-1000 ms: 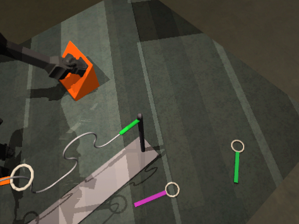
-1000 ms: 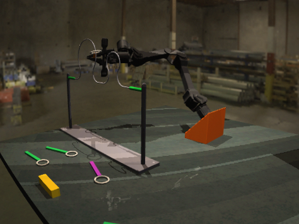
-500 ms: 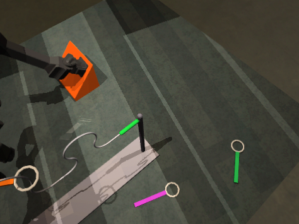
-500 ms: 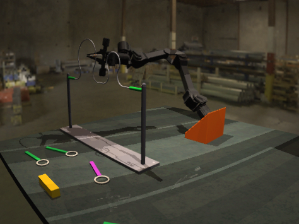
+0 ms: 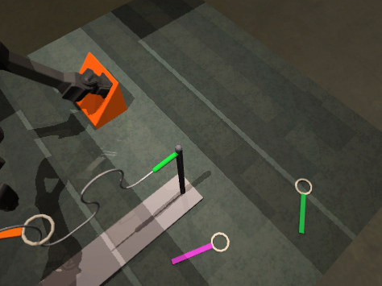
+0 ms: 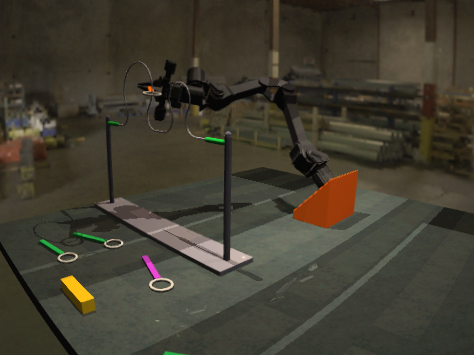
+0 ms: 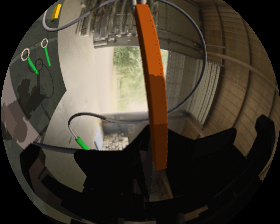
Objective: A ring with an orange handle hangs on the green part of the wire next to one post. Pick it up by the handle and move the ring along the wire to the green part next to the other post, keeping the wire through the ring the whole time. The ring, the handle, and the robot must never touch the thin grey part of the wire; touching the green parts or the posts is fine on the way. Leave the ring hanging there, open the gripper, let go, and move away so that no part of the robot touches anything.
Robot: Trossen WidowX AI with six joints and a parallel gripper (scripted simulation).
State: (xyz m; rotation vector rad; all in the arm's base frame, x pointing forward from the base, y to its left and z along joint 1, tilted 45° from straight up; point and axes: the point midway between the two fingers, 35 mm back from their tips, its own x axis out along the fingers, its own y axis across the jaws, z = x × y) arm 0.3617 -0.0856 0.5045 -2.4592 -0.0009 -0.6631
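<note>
My gripper tip is 90 mm to the right of the orange-handled ring, 20 mm above it and 10 mm short of it. From my gripper tip the other things lie so: green-handled ring 700 mm to the left, 410 mm below, 270 mm ahead; then yellow block 400 mm below, 380 mm ahead, 370 mm to the left; then magenta-handled ring 410 mm below, 380 mm to the left, 190 mm ahead.
</note>
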